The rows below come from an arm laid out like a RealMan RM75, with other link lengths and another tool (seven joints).
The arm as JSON. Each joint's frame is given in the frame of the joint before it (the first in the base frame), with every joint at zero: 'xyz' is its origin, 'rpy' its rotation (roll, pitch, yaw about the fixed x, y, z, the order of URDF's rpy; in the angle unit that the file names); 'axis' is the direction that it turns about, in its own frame. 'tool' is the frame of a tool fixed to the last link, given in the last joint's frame.
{
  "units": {
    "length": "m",
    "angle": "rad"
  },
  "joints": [
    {
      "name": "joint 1",
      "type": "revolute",
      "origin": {
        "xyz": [
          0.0,
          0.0,
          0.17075
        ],
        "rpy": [
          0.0,
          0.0,
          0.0
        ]
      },
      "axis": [
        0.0,
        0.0,
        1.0
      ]
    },
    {
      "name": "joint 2",
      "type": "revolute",
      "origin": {
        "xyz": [
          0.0,
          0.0,
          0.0
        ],
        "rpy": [
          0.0,
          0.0,
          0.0
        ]
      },
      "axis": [
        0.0,
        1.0,
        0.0
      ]
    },
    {
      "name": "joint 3",
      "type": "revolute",
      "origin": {
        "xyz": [
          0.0,
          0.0,
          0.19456
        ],
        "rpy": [
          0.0,
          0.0,
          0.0
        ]
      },
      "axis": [
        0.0,
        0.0,
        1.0
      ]
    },
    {
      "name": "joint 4",
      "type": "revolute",
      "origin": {
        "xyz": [
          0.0,
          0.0,
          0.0
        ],
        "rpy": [
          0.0,
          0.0,
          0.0
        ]
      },
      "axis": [
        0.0,
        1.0,
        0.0
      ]
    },
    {
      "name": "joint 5",
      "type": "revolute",
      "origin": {
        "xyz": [
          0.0,
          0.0,
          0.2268
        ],
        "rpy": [
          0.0,
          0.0,
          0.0
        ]
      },
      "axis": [
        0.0,
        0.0,
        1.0
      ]
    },
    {
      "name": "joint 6",
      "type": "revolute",
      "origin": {
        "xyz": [
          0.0,
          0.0,
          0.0
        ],
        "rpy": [
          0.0,
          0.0,
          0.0
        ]
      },
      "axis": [
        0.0,
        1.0,
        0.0
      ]
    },
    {
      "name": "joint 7",
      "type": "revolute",
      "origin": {
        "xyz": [
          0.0,
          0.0,
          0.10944
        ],
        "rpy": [
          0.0,
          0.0,
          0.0
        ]
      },
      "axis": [
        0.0,
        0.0,
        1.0
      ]
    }
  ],
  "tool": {
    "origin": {
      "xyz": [
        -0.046,
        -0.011,
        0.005
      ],
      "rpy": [
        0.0,
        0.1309,
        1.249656
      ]
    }
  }
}
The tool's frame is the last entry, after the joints.
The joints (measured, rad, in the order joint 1, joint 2, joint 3, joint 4, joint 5, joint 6, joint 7), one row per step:
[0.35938 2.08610 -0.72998 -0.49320 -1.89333 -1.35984 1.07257]
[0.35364 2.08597 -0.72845 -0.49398 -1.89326 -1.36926 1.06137]
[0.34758 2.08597 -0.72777 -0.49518 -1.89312 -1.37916 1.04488]
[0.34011 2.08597 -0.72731 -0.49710 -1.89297 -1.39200 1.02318]
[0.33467 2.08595 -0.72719 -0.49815 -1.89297 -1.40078 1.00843]
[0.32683 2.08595 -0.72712 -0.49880 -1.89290 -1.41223 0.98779]
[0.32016 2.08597 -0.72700 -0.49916 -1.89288 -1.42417 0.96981]
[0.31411 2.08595 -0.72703 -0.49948 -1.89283 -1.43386 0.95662]
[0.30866 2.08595 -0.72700 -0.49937 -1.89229 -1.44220 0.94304]
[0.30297 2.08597 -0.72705 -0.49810 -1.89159 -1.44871 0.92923]
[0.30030 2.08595 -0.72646 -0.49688 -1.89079 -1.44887 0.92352]
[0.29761 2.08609 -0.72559 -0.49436 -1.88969 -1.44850 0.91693]
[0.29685 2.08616 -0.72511 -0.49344 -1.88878 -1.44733 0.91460]
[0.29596 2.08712 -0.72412 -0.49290 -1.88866 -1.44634 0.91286]
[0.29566 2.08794 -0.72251 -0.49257 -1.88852 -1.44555 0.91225]
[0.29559 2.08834 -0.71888 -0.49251 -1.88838 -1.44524 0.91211]
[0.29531 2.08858 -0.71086 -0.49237 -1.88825 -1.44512 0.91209]
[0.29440 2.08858 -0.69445 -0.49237 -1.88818 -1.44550 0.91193]
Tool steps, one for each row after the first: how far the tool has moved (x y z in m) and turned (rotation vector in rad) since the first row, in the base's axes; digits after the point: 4 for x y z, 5 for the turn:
[0.0005 -0.0024 0.0004 0.00066 0.00061 0.00852]
[0.0007 -0.0051 0.0006 0.00224 -0.00145 0.02197]
[0.0008 -0.0085 0.0010 0.00438 -0.00455 0.04048]
[0.0009 -0.0109 0.0012 0.00555 -0.00655 0.05269]
[0.0013 -0.0145 0.0012 0.00722 -0.00931 0.06863]
[0.0014 -0.0177 0.0013 0.00793 -0.01010 0.08368]
[0.0017 -0.0204 0.0014 0.00816 -0.01003 0.09419]
[0.0020 -0.0229 0.0014 0.00937 -0.01049 0.10448]
[0.0025 -0.0255 0.0012 0.01092 -0.01152 0.11301]
[0.0031 -0.0266 0.0011 0.01312 -0.01295 0.11397]
[0.0038 -0.0277 0.0008 0.01558 -0.01401 0.11437]
[0.0041 -0.0280 0.0007 0.01739 -0.01479 0.11393]
[0.0043 -0.0283 0.0004 0.01870 -0.01485 0.11304]
[0.0045 -0.0284 0.0003 0.02028 -0.01432 0.11175]
[0.0047 -0.0283 0.0007 0.02347 -0.01339 0.10973]
[0.0054 -0.0282 0.0017 0.03025 -0.01148 0.10526]
[0.0069 -0.0282 0.0041 0.04401 -0.00797 0.09643]

